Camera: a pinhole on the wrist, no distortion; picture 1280 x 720 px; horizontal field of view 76.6 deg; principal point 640.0 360.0 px. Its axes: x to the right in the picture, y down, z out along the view. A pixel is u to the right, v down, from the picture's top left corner.
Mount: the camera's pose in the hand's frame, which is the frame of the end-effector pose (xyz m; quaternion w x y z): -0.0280 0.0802 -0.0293 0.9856 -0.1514 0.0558 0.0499
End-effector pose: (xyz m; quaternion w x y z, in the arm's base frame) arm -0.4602 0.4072 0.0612 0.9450 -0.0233 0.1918 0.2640
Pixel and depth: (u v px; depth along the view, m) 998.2 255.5 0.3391
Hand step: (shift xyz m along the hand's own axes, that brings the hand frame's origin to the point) 0.1574 0.1540 0.2862
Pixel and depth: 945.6 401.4 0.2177
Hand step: 0.0726 0.1636 0.1635
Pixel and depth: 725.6 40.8 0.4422
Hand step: 0.0802 0.0531 0.4350
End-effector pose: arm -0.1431 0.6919 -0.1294 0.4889 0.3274 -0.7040 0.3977
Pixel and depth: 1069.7 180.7 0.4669
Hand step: 0.2730 0.1443 0.4126
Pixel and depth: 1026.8 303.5 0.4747
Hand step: 0.2449 0.2116 0.4020
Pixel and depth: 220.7 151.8 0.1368
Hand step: -0.0810 0.0827 0.1195
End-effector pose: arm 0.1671 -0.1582 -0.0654 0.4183 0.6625 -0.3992 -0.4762
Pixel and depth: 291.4 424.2 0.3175
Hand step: -0.1358 0.1895 0.2814
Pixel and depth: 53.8 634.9 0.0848
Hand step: -0.0839 0.1283 0.0503
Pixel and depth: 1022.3 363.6 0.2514
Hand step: 0.1130 0.1674 0.1938
